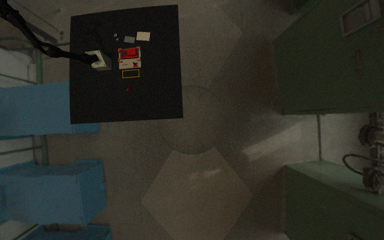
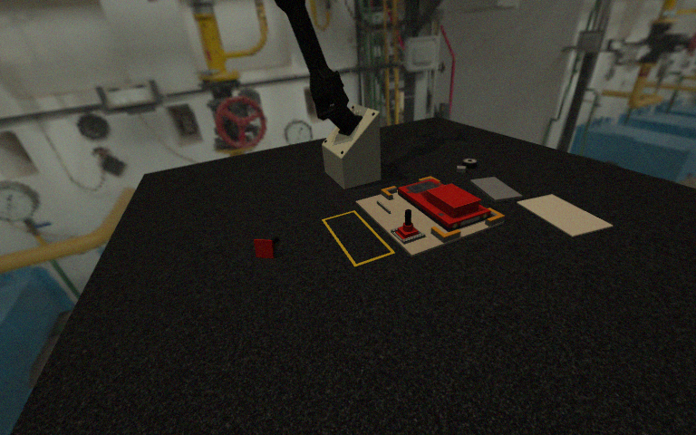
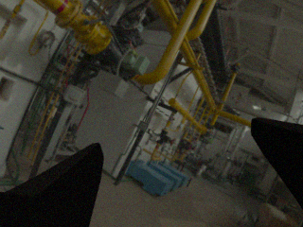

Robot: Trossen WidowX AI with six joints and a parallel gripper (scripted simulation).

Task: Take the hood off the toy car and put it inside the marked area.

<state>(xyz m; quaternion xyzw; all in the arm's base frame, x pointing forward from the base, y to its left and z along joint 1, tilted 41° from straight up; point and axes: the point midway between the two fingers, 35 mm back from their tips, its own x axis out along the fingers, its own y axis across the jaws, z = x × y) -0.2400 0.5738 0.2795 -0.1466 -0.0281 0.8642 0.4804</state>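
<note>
Now: the hood 65 cm ahead of my gripper tip, 23 cm to the right of it and 68 cm below it. The rest, counted from my gripper tip: beige plate: 79 cm ahead, 5 cm to the right, 72 cm below; then small ring: 48 cm ahead, 2 cm to the left, 72 cm below; then grey plate: 63 cm ahead, 6 cm to the right, 72 cm below.
</note>
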